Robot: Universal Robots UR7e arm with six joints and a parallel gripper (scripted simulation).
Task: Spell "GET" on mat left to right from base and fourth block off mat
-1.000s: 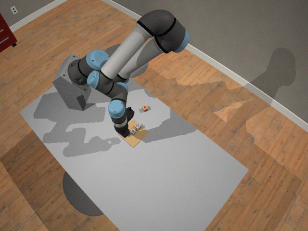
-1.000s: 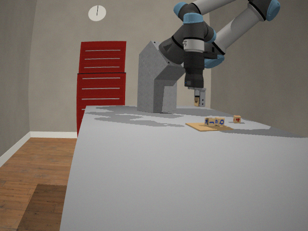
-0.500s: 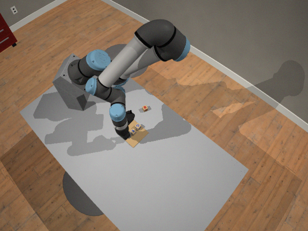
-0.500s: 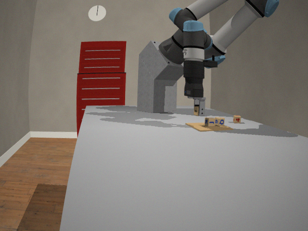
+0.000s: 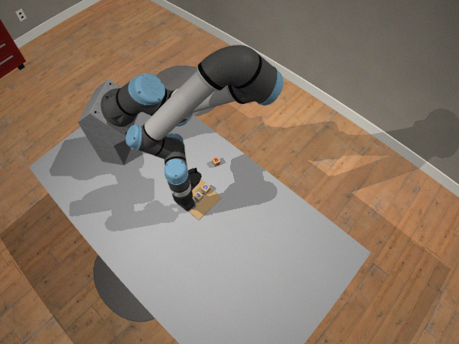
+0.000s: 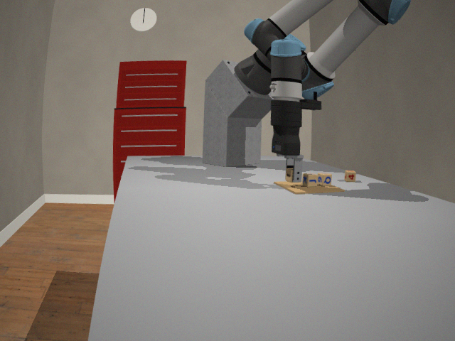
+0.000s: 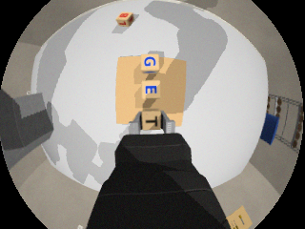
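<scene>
The E block lies 4 cm to the left of my hand, 2 cm below it and 2 cm behind it. Round my hand: tan mat 4 cm to the left, 3 cm below, 2 cm behind.
</scene>
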